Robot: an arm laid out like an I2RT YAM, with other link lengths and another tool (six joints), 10 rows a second.
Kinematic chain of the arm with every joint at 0, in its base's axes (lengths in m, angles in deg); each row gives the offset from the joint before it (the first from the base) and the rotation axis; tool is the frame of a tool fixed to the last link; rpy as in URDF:
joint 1: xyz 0 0 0.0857 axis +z
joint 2: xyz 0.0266 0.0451 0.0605 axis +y
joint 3: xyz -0.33 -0.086 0 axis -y
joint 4: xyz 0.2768 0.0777 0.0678 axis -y
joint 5: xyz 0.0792 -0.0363 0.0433 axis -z
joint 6: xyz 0.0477 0 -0.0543 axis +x
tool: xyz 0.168 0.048 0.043 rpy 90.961 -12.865 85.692
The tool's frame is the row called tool.
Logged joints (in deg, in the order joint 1, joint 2, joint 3, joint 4, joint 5, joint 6), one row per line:
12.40 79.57 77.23 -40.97 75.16 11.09
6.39 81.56 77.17 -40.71 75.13 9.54
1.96 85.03 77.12 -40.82 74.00 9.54
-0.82 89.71 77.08 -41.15 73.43 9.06
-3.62 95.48 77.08 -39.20 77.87 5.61
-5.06 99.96 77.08 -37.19 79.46 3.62
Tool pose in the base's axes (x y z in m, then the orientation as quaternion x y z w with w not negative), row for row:
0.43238 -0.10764 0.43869 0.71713 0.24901 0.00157 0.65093
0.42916 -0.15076 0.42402 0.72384 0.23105 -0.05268 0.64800
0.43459 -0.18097 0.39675 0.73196 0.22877 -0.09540 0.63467
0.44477 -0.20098 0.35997 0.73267 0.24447 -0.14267 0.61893
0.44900 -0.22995 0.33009 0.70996 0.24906 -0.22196 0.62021
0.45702 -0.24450 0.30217 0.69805 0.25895 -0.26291 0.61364
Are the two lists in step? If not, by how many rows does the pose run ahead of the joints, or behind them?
They are in step.
